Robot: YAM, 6 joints.
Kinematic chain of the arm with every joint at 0, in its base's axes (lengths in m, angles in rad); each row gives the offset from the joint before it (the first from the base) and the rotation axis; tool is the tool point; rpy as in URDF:
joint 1: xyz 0 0 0.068 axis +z
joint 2: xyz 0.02 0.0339 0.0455 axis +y
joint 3: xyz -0.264 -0.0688 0 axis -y
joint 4: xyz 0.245 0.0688 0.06 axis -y
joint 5: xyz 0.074 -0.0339 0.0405 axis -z
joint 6: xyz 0.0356 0 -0.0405 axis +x
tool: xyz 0 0 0 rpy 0 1.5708 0
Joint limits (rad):
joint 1: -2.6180..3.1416
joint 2: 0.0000..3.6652
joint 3: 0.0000..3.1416
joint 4: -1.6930..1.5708
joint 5: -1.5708..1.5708
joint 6: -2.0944..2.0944
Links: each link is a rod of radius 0.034 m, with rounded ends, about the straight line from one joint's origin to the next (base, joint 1, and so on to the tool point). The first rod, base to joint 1, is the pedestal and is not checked.
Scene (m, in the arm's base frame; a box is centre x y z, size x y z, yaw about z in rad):
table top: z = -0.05
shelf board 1: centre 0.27 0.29 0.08 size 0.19 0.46 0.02 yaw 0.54
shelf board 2: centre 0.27 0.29 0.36 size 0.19 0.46 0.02 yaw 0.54
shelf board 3: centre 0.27 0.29 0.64 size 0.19 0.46 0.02 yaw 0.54
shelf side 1: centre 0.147 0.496 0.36 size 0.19 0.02 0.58 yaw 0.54
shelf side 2: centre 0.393 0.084 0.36 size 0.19 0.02 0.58 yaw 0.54
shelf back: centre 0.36 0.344 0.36 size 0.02 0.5 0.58 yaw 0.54
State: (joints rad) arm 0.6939 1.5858 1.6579 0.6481 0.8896 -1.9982
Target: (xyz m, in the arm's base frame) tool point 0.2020 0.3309 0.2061
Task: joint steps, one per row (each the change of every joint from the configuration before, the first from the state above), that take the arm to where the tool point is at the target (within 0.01 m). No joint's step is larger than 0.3 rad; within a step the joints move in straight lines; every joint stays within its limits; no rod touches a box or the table.
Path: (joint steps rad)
1: 0.0800 -0.2851 -0.2150 -0.0059 0.0453 0.0000
2: 0.0800 -0.2852 -0.2150 -0.0059 0.0454 0.0000
3: 0.2307 0.0603 -0.2577 -0.0813 0.0083 0.0000
4: 0.2307 0.0604 -0.2577 -0.0812 0.0083 0.0000
5: 0.2306 0.0603 -0.2577 -0.0813 0.0083 0.0000
6: -0.1503 0.2038 0.1834 0.0327 -0.0331 0.0000
7: -0.1502 0.2037 0.1834 0.0328 -0.0330 0.0000
8: -0.1503 0.2038 0.1834 0.0327 -0.0330 0.0000

